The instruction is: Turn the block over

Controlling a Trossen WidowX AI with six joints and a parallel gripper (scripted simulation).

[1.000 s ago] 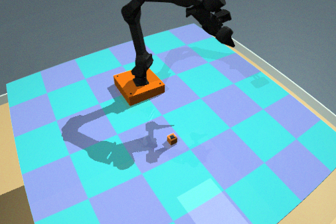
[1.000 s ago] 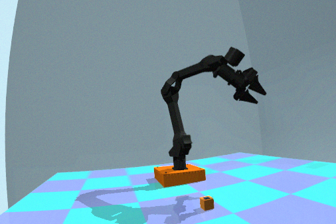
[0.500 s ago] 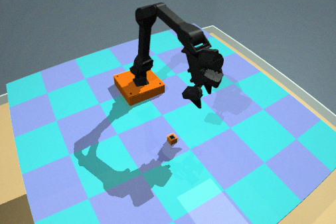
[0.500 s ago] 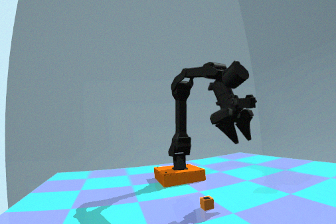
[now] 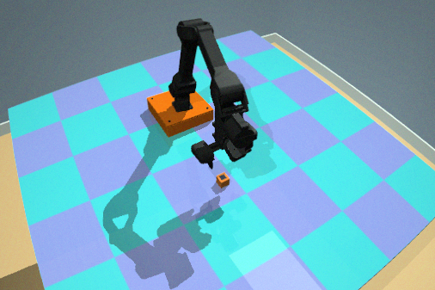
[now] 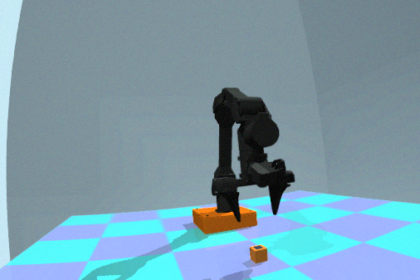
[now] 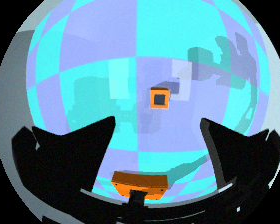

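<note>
My gripper tip is now 8 cm above the orange block.
</note>
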